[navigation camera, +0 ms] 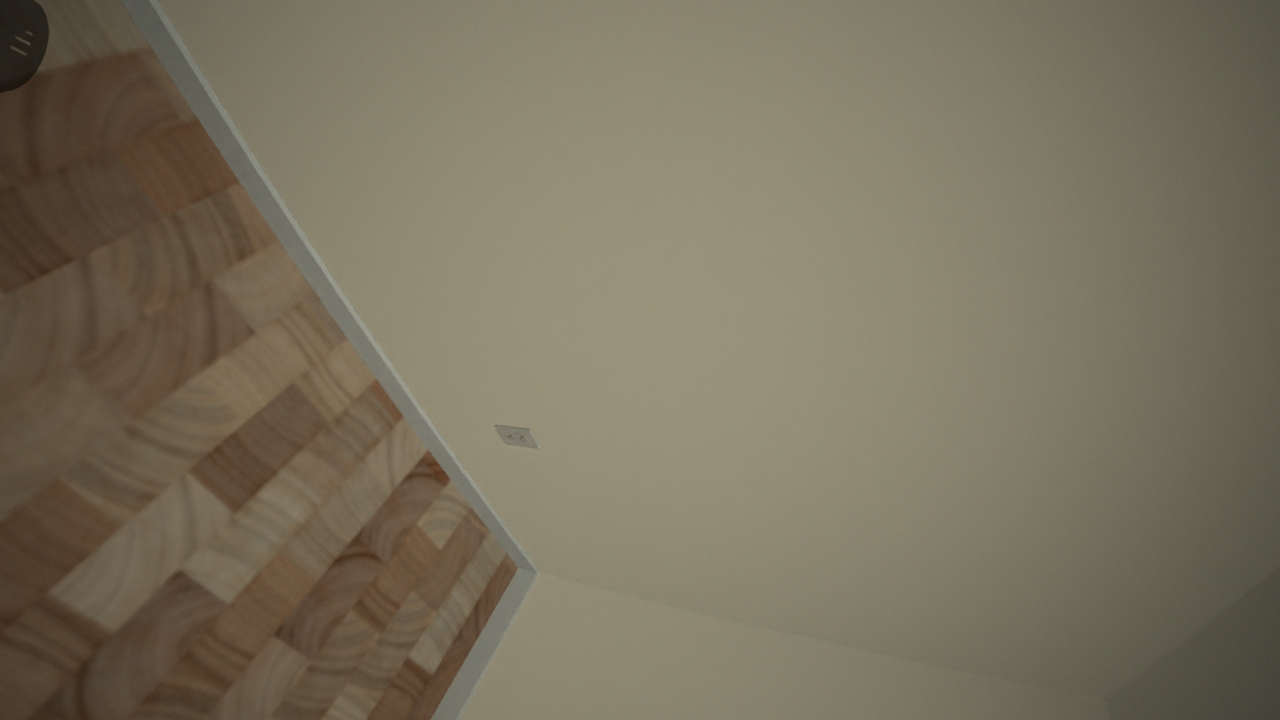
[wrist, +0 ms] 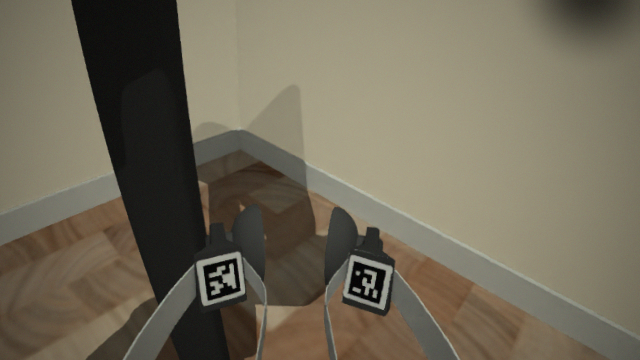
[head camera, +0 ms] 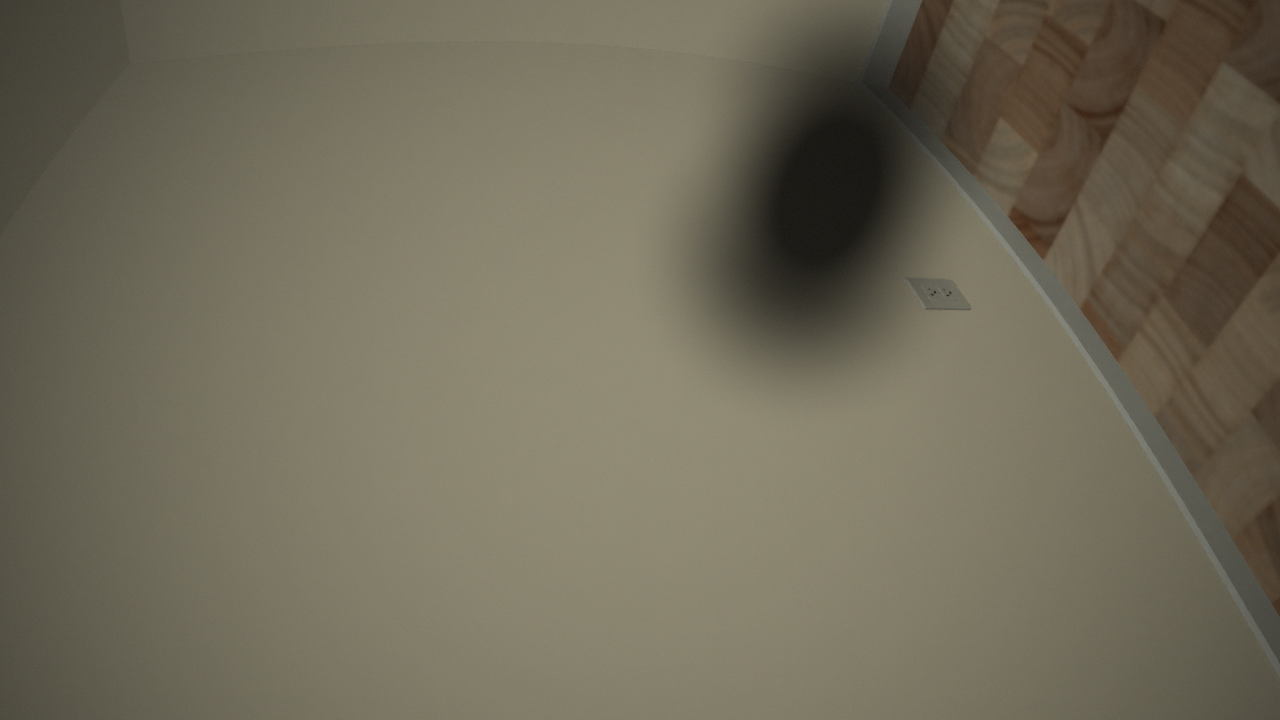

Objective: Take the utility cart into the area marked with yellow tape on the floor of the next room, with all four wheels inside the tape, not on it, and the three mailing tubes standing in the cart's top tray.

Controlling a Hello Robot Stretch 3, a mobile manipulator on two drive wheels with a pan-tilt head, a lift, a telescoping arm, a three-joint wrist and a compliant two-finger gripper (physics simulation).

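Places are measured from the robot's base along level axes (x ahead, y up, z right), in millimetres.
Where they show: gripper, fingertip midpoint: (wrist: 294, 232).
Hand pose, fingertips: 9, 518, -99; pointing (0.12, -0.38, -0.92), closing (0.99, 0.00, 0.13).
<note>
After its pixels a point has its place, as x, y, z.
My gripper (wrist: 294, 232) @(9, 519, -99) is open in the wrist view, its two dark rounded fingertips apart with floor and shadow showing between them. It points down toward a room corner. The utility cart, the mailing tubes and the yellow tape do not show in the head, navigation or wrist views.
A beige wall (head camera: 447, 358) @(952, 1160, 84) (navigation camera: 805, 313) @(791, 1134, -119) (wrist: 450, 125) @(425, 373, -580) stands close by, with a grey baseboard (head camera: 1065, 313) @(967, 70, 124) (navigation camera: 335, 300) @(729, 62, -176) (wrist: 450, 265) @(488, 13, -479) and an outlet (head camera: 938, 293) @(1004, 406, 160) (navigation camera: 516, 436) @(1005, 401, 159). A black upright post (wrist: 150, 150) stands left of the gripper. Wood floor (head camera: 1163, 223) @(722, 0, 257) (navigation camera: 223, 429) @(511, 1, 118) borders the wall.
</note>
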